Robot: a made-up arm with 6 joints.
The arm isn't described. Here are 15 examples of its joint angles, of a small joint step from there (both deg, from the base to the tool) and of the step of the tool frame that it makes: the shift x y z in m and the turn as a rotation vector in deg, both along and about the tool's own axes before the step.
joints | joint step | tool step
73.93 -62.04 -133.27 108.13 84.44 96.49 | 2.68 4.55 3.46 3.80 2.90 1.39 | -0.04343 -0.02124 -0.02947 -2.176 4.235 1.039
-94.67 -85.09 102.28 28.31 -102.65 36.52 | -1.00 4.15 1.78 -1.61 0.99 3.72 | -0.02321 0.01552 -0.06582 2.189 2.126 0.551
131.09 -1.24 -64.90 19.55 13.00 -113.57 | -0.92 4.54 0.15 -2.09 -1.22 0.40 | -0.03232 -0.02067 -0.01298 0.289 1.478 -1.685
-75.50 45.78 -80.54 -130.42 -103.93 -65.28 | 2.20 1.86 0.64 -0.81 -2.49 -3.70 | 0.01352 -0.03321 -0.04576 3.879 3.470 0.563
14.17 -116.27 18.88 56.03 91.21 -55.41 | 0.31 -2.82 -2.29 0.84 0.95 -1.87 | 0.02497 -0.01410 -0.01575 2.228 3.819 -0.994
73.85 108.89 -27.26 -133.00 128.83 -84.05 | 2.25 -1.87 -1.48 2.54 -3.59 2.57 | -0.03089 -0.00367 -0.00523 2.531 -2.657 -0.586
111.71 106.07 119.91 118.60 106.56 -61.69 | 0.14 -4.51 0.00 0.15 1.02 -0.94 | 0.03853 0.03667 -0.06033 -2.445 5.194 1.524
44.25 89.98 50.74 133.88 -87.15 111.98 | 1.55 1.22 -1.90 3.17 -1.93 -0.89 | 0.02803 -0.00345 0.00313 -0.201 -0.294 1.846
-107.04 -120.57 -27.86 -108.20 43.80 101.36 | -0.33 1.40 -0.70 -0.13 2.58 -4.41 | 0.00231 0.02183 -0.02683 1.704 3.725 0.822
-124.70 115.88 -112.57 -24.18 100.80 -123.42 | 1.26 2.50 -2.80 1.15 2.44 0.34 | 0.00285 0.00631 0.01591 -0.302 3.648 -0.262
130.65 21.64 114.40 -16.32 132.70 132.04 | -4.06 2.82 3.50 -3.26 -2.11 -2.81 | 0.07587 0.02501 0.03750 5.217 -3.638 -1.168
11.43 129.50 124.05 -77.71 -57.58 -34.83 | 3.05 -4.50 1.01 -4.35 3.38 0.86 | -0.00830 0.05612 0.01169 -4.212 0.163 1.161
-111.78 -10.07 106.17 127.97 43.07 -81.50 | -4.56 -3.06 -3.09 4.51 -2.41 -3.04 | 0.05498 -0.04803 -0.04618 2.585 7.447 -6.755
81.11 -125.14 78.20 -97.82 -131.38 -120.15 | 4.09 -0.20 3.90 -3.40 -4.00 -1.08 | -0.01537 -0.04487 -0.10011 10.103 -0.884 -0.868
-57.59 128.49 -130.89 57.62 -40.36 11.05 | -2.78 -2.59 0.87 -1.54 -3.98 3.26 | -0.01998 -0.05758 -0.03510 2.152 0.576 -5.019
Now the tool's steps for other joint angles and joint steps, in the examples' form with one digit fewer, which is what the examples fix.
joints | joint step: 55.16 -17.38 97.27 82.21 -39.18 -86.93 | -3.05 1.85 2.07 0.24 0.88 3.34
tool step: 0.0150 0.0454 0.0446 -0.07 -6.40 4.36
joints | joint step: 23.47 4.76 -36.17 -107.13 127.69 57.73 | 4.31 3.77 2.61 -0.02 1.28 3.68
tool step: -0.0065 -0.0061 -0.0474 -1.74 -0.72 0.10
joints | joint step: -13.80 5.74 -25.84 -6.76 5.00 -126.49 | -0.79 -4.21 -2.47 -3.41 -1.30 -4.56
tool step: 0.0307 0.0157 -0.0061 -1.23 0.19 5.37
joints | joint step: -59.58 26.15 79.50 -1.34 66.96 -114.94 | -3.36 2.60 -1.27 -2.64 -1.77 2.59
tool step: -0.0277 -0.0037 0.0019 -1.43 -6.21 3.64
